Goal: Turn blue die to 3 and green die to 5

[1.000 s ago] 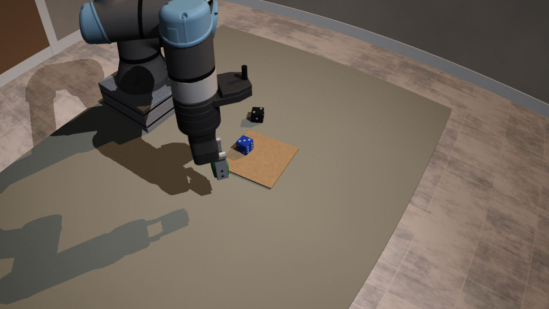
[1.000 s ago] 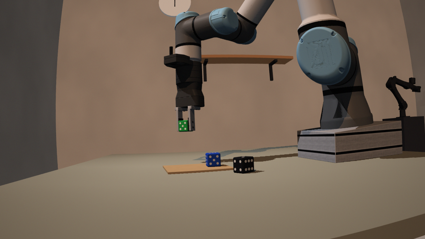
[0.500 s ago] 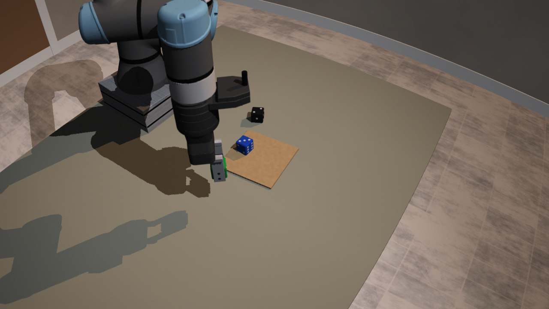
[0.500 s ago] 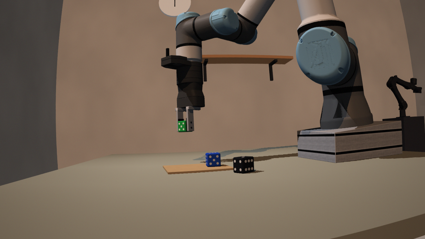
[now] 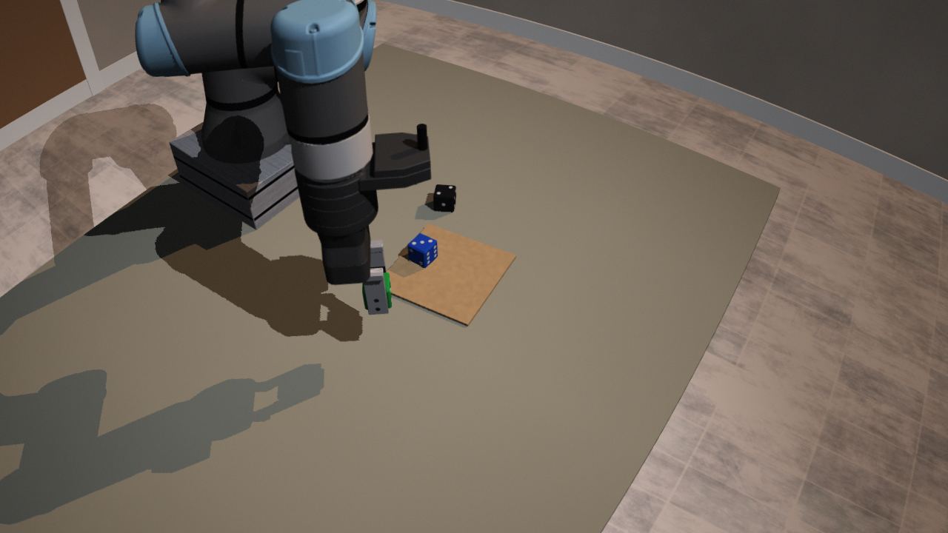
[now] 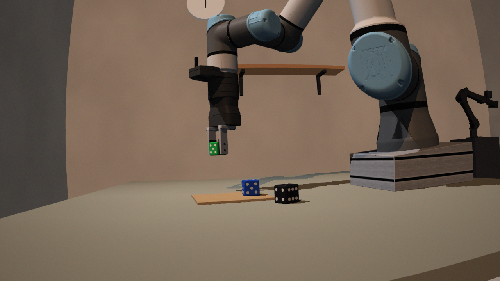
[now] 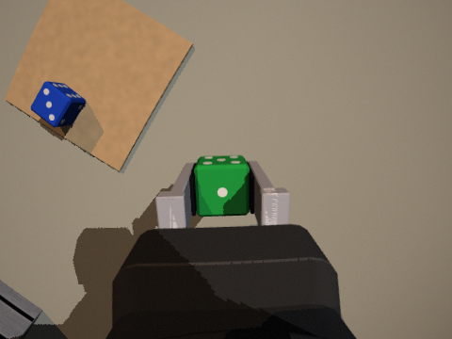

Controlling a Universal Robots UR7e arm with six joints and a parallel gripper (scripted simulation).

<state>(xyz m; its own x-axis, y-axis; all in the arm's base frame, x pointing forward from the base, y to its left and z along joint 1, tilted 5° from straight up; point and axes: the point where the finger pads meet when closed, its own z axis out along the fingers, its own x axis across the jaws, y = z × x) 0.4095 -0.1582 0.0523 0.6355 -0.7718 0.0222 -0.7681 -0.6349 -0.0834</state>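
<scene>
Right now my hand is right at the green die. Round my hand: brown mat 10 mm behind, 150 mm to the left, 100 mm below; then black die 90 mm behind, 260 mm to the left, 90 mm below; then blue die 50 mm behind, 150 mm to the left, 90 mm below.
</scene>
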